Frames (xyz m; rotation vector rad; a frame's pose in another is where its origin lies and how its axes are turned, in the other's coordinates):
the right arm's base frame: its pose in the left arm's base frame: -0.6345 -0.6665 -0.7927 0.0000 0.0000 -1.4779
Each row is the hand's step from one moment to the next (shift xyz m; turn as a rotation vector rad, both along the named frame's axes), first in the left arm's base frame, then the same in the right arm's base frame.
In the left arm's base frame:
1: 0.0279 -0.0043 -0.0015 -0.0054 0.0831 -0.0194
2: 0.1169 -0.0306 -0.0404 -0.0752 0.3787 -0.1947
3: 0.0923 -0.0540 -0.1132 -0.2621 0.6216 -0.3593
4: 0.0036 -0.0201 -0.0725 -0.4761 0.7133 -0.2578
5: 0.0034 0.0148 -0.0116 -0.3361 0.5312 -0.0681
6: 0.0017 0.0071 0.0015 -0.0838 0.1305 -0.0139
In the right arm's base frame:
1: 0.0069 0.0274 -0.0015 -0.0832 0.0023 -0.0194
2: 0.0413 0.1136 -0.0404 -0.3840 -0.0397 -0.1947
3: 0.0623 0.0869 -0.1132 -0.6432 -0.2033 -0.3593
4: 0.0203 0.0017 -0.0725 -0.7544 -0.4079 -0.2578
5: -0.0144 0.0048 -0.0116 -0.5601 -0.2854 -0.0681
6: -0.0069 0.0024 0.0015 -0.1377 -0.0713 -0.0139

